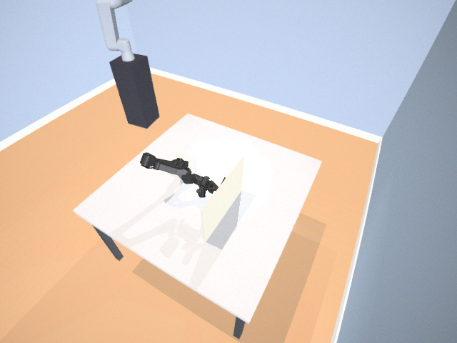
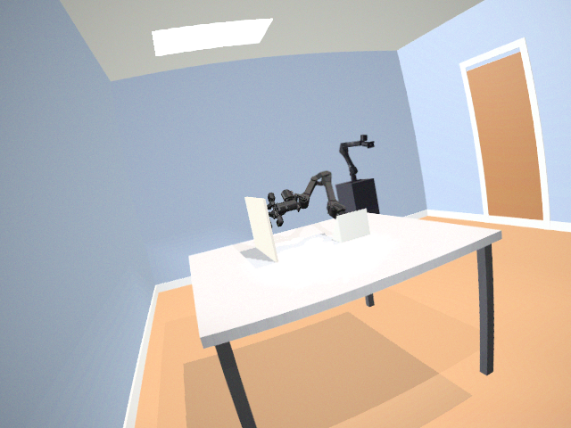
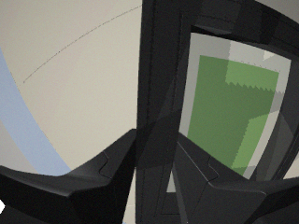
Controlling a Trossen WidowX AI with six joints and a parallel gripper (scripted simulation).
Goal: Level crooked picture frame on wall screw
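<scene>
Right now my gripper tip is 5 cm above the picture frame and 2 cm to the right of it. The rest, counted from my gripper tip: cream wall panel (7 cm below, 1 cm ahead).
</scene>
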